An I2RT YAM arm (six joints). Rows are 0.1 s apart.
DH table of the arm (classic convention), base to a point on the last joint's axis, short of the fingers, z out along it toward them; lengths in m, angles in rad. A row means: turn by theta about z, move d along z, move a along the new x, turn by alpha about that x. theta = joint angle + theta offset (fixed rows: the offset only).
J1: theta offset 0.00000; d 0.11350; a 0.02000; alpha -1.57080
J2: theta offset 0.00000; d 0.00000; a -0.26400; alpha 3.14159
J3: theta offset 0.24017; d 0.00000; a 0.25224; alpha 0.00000
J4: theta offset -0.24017; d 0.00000; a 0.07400; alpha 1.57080
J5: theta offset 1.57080; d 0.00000; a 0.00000; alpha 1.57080
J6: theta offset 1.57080; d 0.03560; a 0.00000; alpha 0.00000
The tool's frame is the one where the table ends.
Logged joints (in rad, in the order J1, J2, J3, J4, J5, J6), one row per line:
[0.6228, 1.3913, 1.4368, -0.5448, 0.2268, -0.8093]
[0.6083, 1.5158, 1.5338, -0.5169, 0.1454, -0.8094]
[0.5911, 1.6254, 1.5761, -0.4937, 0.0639, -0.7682]
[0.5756, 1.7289, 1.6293, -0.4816, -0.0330, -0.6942]
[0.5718, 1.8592, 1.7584, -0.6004, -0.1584, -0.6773]
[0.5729, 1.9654, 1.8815, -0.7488, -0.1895, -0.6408]
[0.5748, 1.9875, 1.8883, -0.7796, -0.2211, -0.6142]
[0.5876, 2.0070, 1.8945, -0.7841, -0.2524, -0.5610]
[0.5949, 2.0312, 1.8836, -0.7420, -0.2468, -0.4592]
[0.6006, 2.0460, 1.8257, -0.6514, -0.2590, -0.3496]
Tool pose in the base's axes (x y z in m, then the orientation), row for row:
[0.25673, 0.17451, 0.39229, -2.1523, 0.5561, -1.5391]
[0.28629, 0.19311, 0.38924, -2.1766, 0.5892, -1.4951]
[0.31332, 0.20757, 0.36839, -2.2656, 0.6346, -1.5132]
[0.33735, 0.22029, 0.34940, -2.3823, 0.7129, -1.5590]
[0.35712, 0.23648, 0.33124, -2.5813, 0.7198, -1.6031]
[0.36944, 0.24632, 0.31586, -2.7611, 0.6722, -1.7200]
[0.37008, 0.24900, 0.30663, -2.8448, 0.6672, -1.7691]
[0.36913, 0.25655, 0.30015, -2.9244, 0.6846, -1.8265]
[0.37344, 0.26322, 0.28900, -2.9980, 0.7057, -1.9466]
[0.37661, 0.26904, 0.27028, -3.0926, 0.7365, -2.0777]
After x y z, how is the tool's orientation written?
As angles about the fixed x, y, z axes (roll, pitch, yaw), in radians.
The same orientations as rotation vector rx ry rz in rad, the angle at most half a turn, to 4 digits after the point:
[-1.2530, 1.6534, -0.3492]
[-1.2816, 1.6323, -0.2738]
[-1.3008, 1.6706, -0.1730]
[-1.2916, 1.7210, -0.0333]
[-1.3908, 1.7869, 0.1239]
[-1.4360, 1.9142, 0.1958]
[-1.4444, 1.9624, 0.2529]
[-1.4240, 2.0001, 0.3226]
[-1.3282, 2.0676, 0.3629]
[-1.2224, 2.1226, 0.4276]

